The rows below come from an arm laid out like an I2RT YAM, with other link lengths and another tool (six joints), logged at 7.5 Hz.
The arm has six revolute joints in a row. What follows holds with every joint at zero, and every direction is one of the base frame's.
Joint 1 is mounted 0.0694 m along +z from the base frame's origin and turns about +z.
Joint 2 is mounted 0.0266 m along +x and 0.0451 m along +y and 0.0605 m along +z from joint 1 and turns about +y.
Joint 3 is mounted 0.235 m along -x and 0.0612 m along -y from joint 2 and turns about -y.
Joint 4 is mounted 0.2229 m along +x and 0.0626 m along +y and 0.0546 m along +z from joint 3 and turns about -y.
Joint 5 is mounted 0.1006 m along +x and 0.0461 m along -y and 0.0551 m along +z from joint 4 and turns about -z.
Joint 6 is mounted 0.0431 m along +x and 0.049 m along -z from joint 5 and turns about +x.
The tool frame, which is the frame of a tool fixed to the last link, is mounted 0.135 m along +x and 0.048 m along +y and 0.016 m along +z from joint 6; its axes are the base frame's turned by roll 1.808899, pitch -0.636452 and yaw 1.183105 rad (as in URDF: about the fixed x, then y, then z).
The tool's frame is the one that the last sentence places.
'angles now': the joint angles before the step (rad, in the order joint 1, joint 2, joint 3, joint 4, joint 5, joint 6). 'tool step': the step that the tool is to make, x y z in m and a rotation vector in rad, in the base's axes. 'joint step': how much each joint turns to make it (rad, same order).
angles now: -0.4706 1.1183 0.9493 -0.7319 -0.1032 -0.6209
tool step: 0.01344 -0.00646 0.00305 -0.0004 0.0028 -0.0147
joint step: 0.0084 0.0660 0.0533 0.0119 0.0156 0.0172
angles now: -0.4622 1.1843 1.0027 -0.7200 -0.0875 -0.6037
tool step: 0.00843 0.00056 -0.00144 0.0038 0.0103 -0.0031
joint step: 0.0195 0.0423 0.0282 0.0046 0.0148 0.0171
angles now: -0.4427 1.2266 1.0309 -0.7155 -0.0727 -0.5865
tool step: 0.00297 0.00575 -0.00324 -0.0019 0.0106 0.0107
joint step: 0.0259 0.0126 0.0019 0.0024 0.0142 0.0084
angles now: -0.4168 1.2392 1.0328 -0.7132 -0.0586 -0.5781
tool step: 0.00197 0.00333 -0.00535 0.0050 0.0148 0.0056
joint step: 0.0142 0.0188 0.0005 0.0031 0.0062 0.0061
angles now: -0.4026 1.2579 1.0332 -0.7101 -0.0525 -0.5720
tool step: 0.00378 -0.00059 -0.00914 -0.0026 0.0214 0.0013
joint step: 0.0095 0.0359 0.0008 0.0164 0.0135 0.0004
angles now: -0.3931 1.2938 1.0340 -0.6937 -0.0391 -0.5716
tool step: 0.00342 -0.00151 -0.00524 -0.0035 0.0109 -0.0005
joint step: 0.0042 0.0259 0.0038 0.0134 0.0087 -0.0004
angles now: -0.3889 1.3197 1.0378 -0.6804 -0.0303 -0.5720
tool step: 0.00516 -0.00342 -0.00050 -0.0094 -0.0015 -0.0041
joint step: 0.0015 0.0210 0.0123 0.0137 0.0099 -0.0001
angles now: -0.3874 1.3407 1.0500 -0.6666 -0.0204 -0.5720
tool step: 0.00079 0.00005 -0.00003 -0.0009 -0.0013 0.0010
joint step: 0.0011 0.0019 0.0003 0.0031 0.0004 -0.0001
